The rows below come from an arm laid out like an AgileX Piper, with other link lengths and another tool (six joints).
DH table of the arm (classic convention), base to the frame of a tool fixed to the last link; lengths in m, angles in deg. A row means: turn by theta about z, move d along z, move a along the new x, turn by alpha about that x. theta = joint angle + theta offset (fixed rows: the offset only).
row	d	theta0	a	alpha
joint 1	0.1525	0.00	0.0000	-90.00
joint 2	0.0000	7.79	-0.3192	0.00
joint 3	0.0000	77.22	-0.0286	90.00
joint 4	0.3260	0.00	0.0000	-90.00
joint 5	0.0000	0.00	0.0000	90.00
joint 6	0.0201	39.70	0.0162	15.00
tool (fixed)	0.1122	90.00	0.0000	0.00
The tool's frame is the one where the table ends.
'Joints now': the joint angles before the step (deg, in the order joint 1, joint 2, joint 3, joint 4, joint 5, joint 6). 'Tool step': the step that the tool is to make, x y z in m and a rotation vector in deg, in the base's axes. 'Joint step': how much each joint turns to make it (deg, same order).
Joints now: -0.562 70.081 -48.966 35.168 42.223 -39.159
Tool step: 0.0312 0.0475 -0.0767 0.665 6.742 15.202
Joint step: 6.540 15.104 -0.507 10.281 -0.615 -17.192
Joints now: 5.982 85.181 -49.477 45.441 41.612 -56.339
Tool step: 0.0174 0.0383 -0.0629 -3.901 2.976 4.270
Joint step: 6.950 11.486 -1.481 1.081 -7.440 -2.842
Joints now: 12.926 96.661 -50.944 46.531 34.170 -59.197
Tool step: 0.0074 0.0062 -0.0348 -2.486 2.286 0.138
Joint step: 1.360 6.115 -1.145 -0.439 -3.067 -0.112
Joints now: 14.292 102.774 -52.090 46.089 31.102 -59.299
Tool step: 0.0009 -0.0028 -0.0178 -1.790 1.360 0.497
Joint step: 0.003 2.728 -0.177 -1.174 -1.043 -0.165
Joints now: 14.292 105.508 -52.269 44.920 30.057 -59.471
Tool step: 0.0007 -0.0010 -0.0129 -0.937 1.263 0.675
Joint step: 0.001 2.171 -0.409 -0.538 -0.225 -0.418
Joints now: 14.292 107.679 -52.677 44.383 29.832 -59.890
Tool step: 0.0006 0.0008 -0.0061 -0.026 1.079 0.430
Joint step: -0.003 1.252 -0.534 -0.012 0.561 -0.194
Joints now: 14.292 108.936 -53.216 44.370 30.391 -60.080
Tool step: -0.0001 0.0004 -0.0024 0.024 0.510 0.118
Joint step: 0.008 0.475 -0.182 0.001 0.269 0.008
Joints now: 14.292 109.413 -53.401 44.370 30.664 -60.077
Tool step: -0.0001 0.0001 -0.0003 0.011 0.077 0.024
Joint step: 0.008 0.054 -0.014 0.009 0.046 -0.004
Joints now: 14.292 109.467 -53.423 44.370 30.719 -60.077
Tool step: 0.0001 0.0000 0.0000 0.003 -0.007 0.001
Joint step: -0.004 0.011 -0.017 0.003 0.002 -0.007
